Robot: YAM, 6 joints.
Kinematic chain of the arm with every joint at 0, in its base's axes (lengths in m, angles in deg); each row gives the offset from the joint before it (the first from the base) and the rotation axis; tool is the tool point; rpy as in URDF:
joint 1: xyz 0 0 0.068 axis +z
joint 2: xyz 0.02 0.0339 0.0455 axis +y
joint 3: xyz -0.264 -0.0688 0 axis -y
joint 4: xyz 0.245 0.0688 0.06 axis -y
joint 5: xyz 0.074 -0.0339 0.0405 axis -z
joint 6: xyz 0.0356 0 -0.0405 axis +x
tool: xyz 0 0 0 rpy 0 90 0
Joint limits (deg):
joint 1: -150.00..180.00
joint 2: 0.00..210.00
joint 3: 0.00..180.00
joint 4: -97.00..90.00
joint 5: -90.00..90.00
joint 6: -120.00..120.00
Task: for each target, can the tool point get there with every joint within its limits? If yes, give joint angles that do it. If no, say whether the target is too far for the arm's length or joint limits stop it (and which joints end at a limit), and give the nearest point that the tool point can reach.
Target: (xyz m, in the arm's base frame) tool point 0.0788 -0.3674 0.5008
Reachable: yes | joints 106.75 32.95 161.28 -54.66 -58.71 83.14
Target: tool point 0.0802 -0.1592 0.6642
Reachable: yes | joints -56.97 80.08 117.87 26.00 33.27 -3.26
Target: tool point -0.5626 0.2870 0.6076
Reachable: no: too far | nearest point -0.4515 0.2303 0.5068 | short by 0.160 m
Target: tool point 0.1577 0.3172 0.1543
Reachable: yes | joints 58.75 114.15 75.37 -53.40 -56.75 -101.01
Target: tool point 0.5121 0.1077 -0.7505
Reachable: no: too far | nearest point 0.3677 0.0773 -0.3573 | short by 0.420 m
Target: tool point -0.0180 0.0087 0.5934
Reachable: yes | joints 31.44 49.22 116.13 -49.78 -28.15 86.37
